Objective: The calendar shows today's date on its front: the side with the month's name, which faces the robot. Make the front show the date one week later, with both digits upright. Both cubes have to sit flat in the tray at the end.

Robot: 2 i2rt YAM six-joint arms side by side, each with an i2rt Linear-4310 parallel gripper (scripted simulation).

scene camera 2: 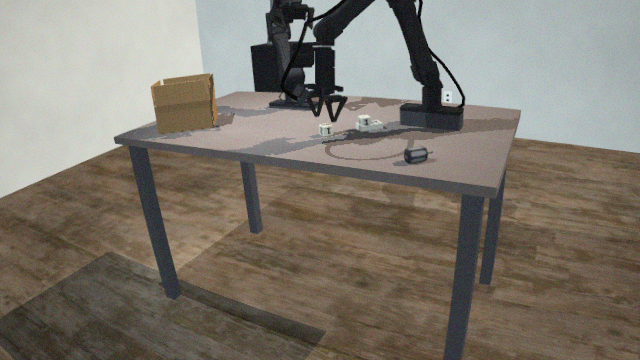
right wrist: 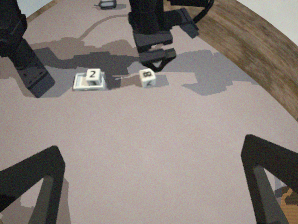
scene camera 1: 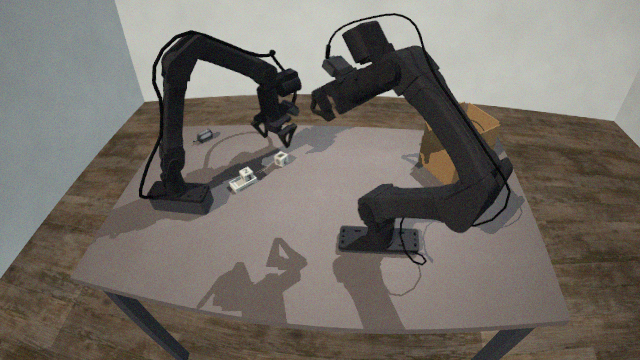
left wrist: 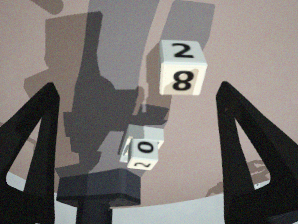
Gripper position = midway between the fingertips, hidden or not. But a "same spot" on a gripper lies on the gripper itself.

left gripper: scene camera 2 325, 119; right wrist; scene camera 1; left wrist 137, 87
same spot on left gripper: [right wrist: 146, 57] = [scene camera 1: 283, 132]
